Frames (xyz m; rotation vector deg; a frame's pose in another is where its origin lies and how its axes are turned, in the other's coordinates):
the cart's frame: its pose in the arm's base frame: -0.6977 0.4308 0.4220 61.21 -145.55 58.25
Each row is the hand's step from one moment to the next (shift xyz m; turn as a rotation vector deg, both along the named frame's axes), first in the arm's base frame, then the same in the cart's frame.
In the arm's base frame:
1: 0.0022 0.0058 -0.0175 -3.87 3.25 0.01
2: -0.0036 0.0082 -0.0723 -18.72 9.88 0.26
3: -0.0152 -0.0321 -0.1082 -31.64 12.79 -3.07
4: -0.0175 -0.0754 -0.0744 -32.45 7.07 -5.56
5: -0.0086 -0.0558 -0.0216 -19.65 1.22 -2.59
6: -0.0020 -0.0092 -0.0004 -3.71 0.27 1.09
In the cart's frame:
1: -0.0122 0.0105 0.0093 0.99 4.30 -2.46
2: -0.0326 0.0441 0.0479 8.08 17.78 -8.16
3: -0.0173 0.0506 0.1006 14.33 29.92 -8.58
4: 0.0226 0.0129 0.1042 17.01 28.91 -2.98
5: 0.0278 -0.0108 0.0526 12.32 15.57 -0.34
6: 0.0063 -0.0030 0.0063 2.98 2.14 -1.26

